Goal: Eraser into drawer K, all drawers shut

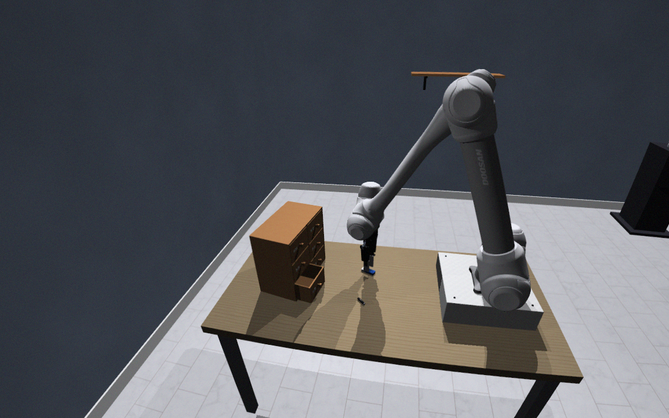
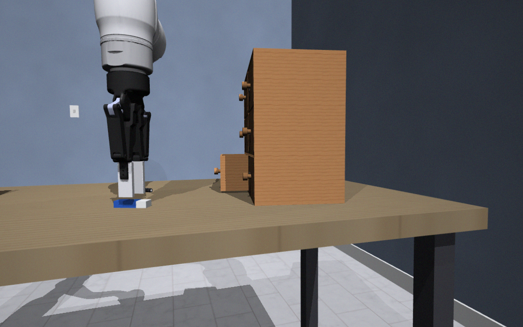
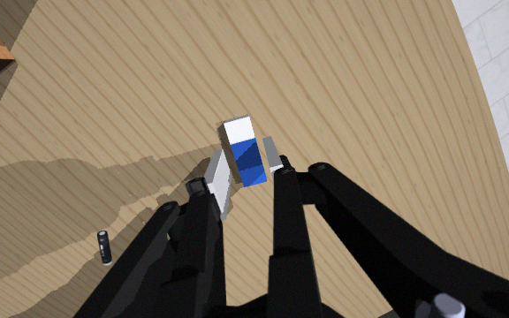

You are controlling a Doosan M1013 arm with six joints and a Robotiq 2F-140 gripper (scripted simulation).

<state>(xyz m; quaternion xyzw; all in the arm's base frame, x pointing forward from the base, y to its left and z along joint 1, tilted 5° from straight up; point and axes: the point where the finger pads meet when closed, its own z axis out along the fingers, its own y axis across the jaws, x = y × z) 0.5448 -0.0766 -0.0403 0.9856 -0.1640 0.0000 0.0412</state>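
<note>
My gripper is now 10 mm short of the eraser and 50 mm above it. The rest, counted from my hand: drawer 280 mm ahead, 180 mm to the left, 30 mm below; small black cylinder 200 mm to the left, 50 mm below.
</note>
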